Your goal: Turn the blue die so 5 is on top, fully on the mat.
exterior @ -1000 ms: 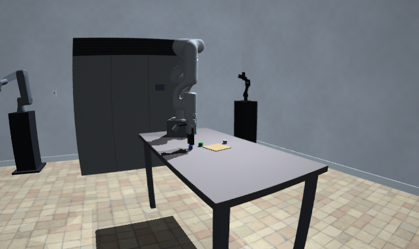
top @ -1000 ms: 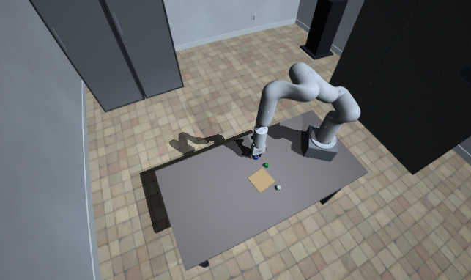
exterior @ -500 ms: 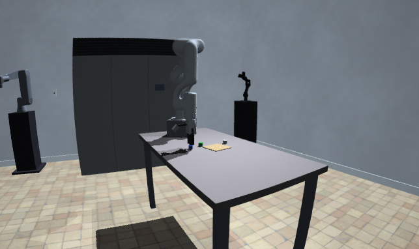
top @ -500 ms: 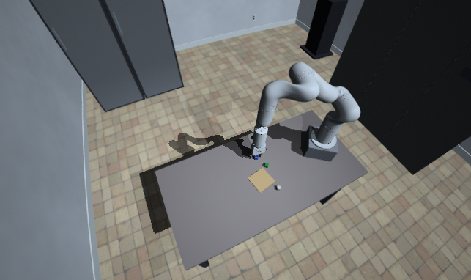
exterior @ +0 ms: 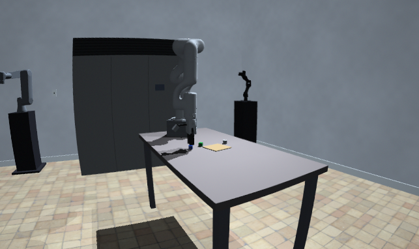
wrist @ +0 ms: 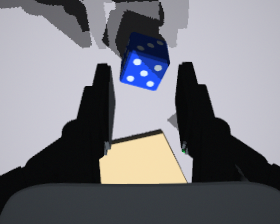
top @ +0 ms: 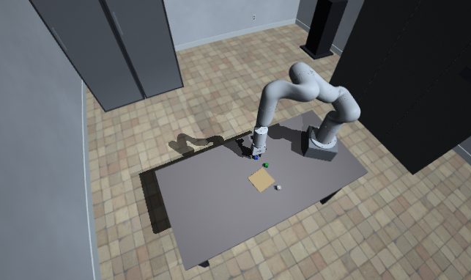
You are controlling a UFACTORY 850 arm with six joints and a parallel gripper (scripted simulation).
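The blue die is 4 cm below my hand. The rest, counted from my hand: white die (28 cm to the left, 4 cm below, 3 cm behind); then green die (9 cm to the left, 4 cm below, 4 cm behind); then mat (17 cm to the left, 5 cm below, 5 cm ahead).
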